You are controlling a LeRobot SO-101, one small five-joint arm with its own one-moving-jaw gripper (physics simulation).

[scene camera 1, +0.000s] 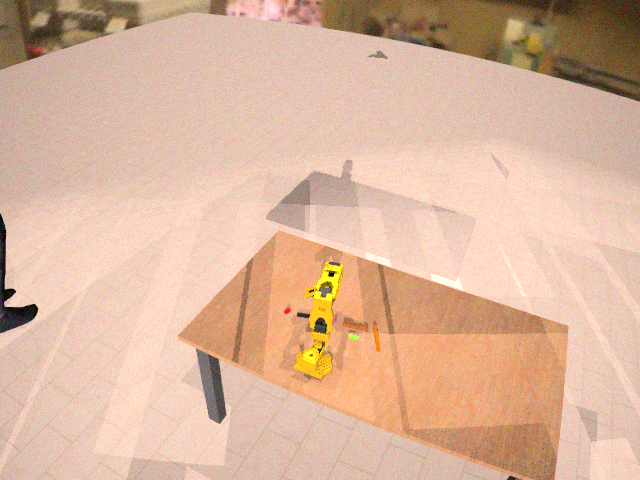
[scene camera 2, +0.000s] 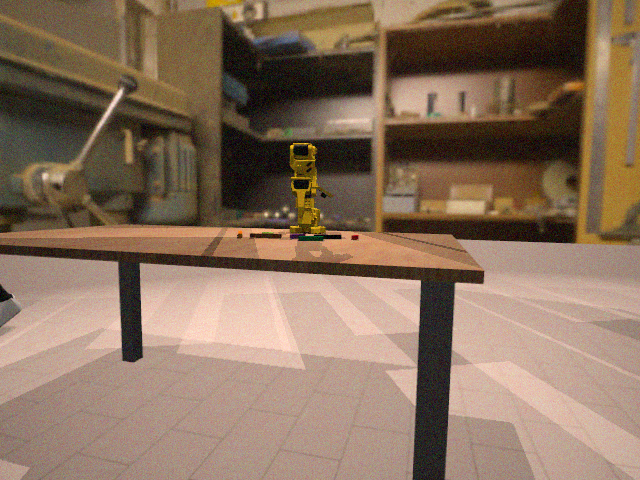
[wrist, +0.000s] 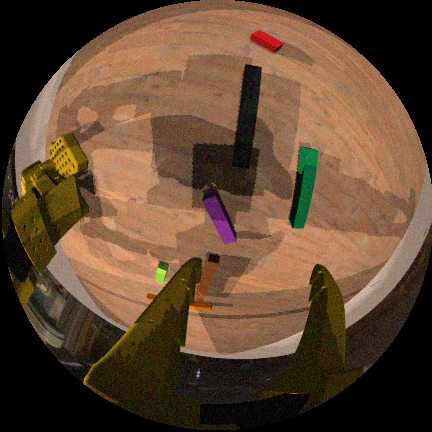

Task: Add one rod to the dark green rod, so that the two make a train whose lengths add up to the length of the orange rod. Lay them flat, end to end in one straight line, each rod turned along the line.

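Frame: origin at the arm's base, x right, y ahead, z up, level; metres.
Seen in the pictures: hand, its tool point: [scene camera 2: 300, 214] [wrist: 201, 267]; arm's base, origin of its link: [scene camera 1: 316, 360] [scene camera 2: 305, 233] [wrist: 75, 181].
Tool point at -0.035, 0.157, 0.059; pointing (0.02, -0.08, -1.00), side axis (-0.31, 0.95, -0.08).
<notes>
Pixels of each thing's top centre, then the offset from my tool point to it, as dx, dy, dz. Level surfaces: height alone.
- dark green rod, centre of its top: [wrist: 306, 191] [scene camera 2: 310, 236] -0.042, +0.051, -0.049
- orange rod, centre of its top: [wrist: 176, 305] [scene camera 2: 240, 232] [scene camera 1: 376, 336] +0.165, +0.008, -0.049
- purple rod, centre of its top: [wrist: 219, 222] [scene camera 1: 330, 320] +0.005, +0.007, -0.049
- black rod, centre of its top: [wrist: 248, 111] [scene camera 2: 327, 234] [scene camera 1: 307, 314] -0.069, -0.007, -0.049
- brown rod, centre of its top: [wrist: 204, 285] [scene camera 2: 265, 233] [scene camera 1: 355, 325] +0.086, +0.024, -0.049
- lime rod, centre of its top: [wrist: 159, 275] [scene camera 1: 353, 336] +0.100, -0.024, -0.049
- red rod, centre of its top: [wrist: 267, 37] [scene camera 2: 355, 235] [scene camera 1: 287, 309] -0.137, -0.019, -0.049
- wooden table, height of its surface: dz -0.059
The dark green rod [scene camera 2: 310, 238] [wrist: 307, 195] lies flat, apart from the other rods; the arm hides it in scene camera 1. The orange rod [scene camera 1: 376, 336] [scene camera 2: 239, 235] [wrist: 201, 306] lies flat, partly behind a jaw in the wrist view. A purple rod [scene camera 1: 334, 319] [wrist: 219, 220], a black rod [scene camera 1: 302, 314] [wrist: 247, 117], a brown rod [scene camera 1: 355, 324] [wrist: 208, 279], a lime rod [scene camera 1: 353, 337] [wrist: 160, 275] and a red rod [scene camera 1: 287, 310] [scene camera 2: 354, 237] [wrist: 266, 41] lie separately. My gripper [wrist: 257, 264] is open, empty and raised above the table, with a wide gap between its jaws.
The wooden table [scene camera 1: 465, 382] [scene camera 2: 155, 250] carries the arm and rods. The yellow arm base [scene camera 1: 312, 362] stands near one long table edge. The black rod and purple rod lie between the red rod and the brown rod. Shadows cross the table.
</notes>
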